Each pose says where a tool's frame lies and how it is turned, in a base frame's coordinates. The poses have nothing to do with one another.
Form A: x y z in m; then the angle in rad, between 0 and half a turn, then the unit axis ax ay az.
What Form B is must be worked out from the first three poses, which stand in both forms.
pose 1, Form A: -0.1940 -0.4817 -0.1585 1.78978 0.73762 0.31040 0.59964
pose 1, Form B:
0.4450 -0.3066 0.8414 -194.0
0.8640 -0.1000 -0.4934 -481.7
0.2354 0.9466 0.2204 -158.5
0 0 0 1

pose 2, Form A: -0.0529 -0.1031 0.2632 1.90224 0.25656 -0.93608 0.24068
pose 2, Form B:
-0.2382 -0.5459 -0.8033 -52.9
-0.0907 0.8360 -0.5412 -103.1
0.9670 -0.0560 -0.2486 263.2
0 0 0 1

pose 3, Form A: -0.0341 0.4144 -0.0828 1.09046 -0.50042 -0.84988 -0.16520
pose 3, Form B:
0.5968 0.3753 -0.7092 -34.1
0.0823 0.8506 0.5193 414.4
0.7982 -0.3683 0.4768 -82.8
0 0 0 1

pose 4, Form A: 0.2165 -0.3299 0.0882 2.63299 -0.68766 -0.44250 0.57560
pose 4, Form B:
0.0125 0.2898 -0.9570 216.5
0.8504 -0.5066 -0.1423 -329.9
-0.5261 -0.8120 -0.2527 88.2
0 0 0 1

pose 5, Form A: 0.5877 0.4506 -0.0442 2.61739 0.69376 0.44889 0.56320
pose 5, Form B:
0.0323 0.2991 0.9537 587.7
0.8629 -0.4898 0.1244 450.6
0.5043 0.8189 -0.2739 -44.2
0 0 0 1

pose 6, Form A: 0.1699 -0.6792 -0.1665 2.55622 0.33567 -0.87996 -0.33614
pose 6, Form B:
-0.6269 -0.3559 -0.6931 169.9
-0.7273 0.5862 0.3569 -679.2
0.2793 0.7278 -0.6263 -166.5
0 0 0 1

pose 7, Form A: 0.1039 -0.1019 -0.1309 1.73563 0.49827 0.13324 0.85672
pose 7, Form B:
0.1249 -0.7678 0.6284 103.9
0.9224 -0.1434 -0.3586 -101.9
0.3655 0.6244 0.6903 -130.9
0 0 0 1

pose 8, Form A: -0.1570 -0.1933 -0.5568 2.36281 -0.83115 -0.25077 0.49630
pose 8, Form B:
0.4707 0.0082 -0.8822 -157.0
0.7054 -0.6041 0.3708 -193.3
-0.5300 -0.7968 -0.2901 -556.8
0 0 0 1

